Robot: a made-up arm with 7 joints.
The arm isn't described. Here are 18 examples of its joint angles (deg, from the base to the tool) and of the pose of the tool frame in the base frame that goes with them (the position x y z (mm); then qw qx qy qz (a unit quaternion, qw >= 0)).
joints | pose
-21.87 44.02 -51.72 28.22 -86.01 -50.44 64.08 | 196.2 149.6 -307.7 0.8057 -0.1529 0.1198 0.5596
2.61 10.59 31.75 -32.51 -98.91 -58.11 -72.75 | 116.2 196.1 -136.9 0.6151 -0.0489 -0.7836 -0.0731
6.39 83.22 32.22 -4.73 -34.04 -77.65 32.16 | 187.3 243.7 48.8 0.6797 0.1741 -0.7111 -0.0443
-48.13 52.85 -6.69 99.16 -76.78 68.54 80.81 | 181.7 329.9 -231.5 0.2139 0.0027 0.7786 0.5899
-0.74 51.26 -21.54 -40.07 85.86 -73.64 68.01 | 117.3 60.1 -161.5 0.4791 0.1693 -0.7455 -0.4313
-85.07 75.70 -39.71 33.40 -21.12 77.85 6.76 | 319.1 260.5 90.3 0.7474 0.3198 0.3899 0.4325
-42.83 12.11 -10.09 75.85 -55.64 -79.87 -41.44 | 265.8 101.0 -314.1 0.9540 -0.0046 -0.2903 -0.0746
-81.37 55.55 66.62 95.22 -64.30 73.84 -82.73 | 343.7 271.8 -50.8 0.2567 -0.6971 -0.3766 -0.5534
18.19 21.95 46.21 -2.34 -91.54 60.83 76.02 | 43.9 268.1 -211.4 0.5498 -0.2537 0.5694 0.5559
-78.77 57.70 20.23 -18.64 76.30 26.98 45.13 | 162.5 158.5 210.2 0.0834 0.3067 -0.5203 0.7926
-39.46 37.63 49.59 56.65 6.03 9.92 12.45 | 241.4 331.7 -208.6 0.8399 0.0203 0.2108 0.4997
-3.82 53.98 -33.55 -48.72 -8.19 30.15 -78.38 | 127.7 38.4 -147.1 0.4220 0.1660 0.2683 -0.8499
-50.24 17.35 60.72 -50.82 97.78 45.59 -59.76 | 97.6 186.4 27.9 0.7470 0.1990 0.1039 0.6258
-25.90 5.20 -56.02 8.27 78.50 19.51 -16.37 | 173.8 -138.8 -251.2 0.5882 0.7101 -0.1222 -0.3672
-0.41 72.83 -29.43 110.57 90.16 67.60 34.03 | -53.5 437.7 -41.0 0.5751 -0.7505 -0.2895 0.1489
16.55 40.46 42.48 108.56 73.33 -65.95 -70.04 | -210.2 255.9 -276.7 0.5157 -0.1928 0.5866 -0.5940
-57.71 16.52 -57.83 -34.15 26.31 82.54 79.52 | 189.0 -117.5 -64.4 0.7614 0.3512 -0.3502 0.4176
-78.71 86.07 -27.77 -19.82 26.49 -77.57 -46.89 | 211.3 88.2 116.8 0.1304 -0.8352 0.3141 0.4321
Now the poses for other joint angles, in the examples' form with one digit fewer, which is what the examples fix.
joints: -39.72 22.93 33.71 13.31 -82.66 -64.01 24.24
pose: 272 237 -111 0.420 -0.565 -0.536 0.466
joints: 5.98 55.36 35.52 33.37 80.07 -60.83 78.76
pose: 102 369 -164 0.619 0.700 -0.352 0.060
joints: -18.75 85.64 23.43 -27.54 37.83 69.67 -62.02
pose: 195 187 107 0.743 0.570 0.284 0.207
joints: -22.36 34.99 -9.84 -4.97 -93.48 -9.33 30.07
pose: 270 108 -161 0.860 -0.490 0.090 0.114
